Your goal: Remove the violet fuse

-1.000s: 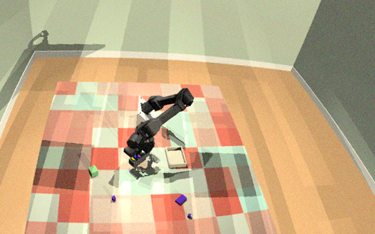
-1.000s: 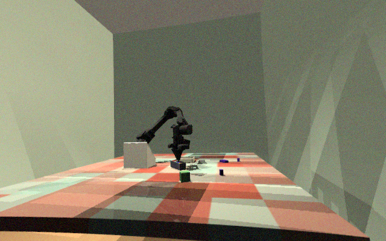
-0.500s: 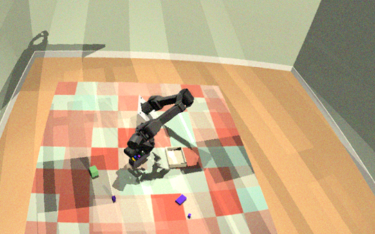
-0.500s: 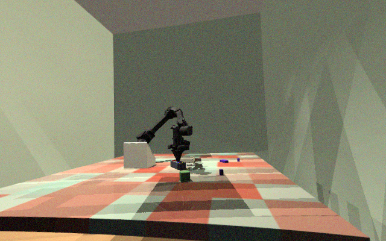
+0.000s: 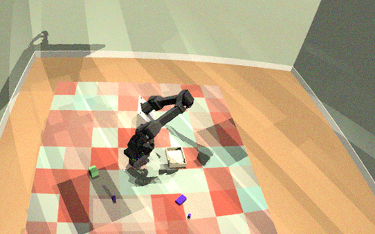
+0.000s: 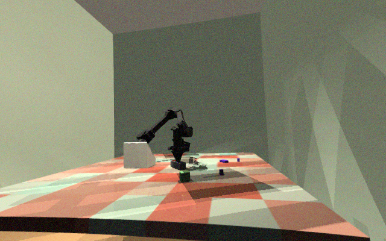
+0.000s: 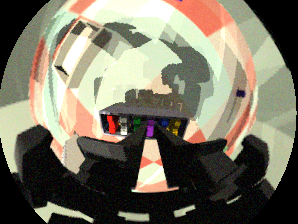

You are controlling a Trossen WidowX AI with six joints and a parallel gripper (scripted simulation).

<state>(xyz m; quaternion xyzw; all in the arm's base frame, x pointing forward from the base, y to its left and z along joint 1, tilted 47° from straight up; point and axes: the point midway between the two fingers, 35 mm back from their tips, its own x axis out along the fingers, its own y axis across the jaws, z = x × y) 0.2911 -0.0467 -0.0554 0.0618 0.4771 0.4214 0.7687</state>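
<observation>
The violet fuse is 1 cm below my gripper tip. Round my gripper tip: beige tray: 22 cm to the left, 3 cm below, 1 cm ahead; flat purple block: 30 cm ahead, 18 cm to the left, 3 cm below; green cube: 26 cm to the right, 8 cm ahead, 2 cm below.
</observation>
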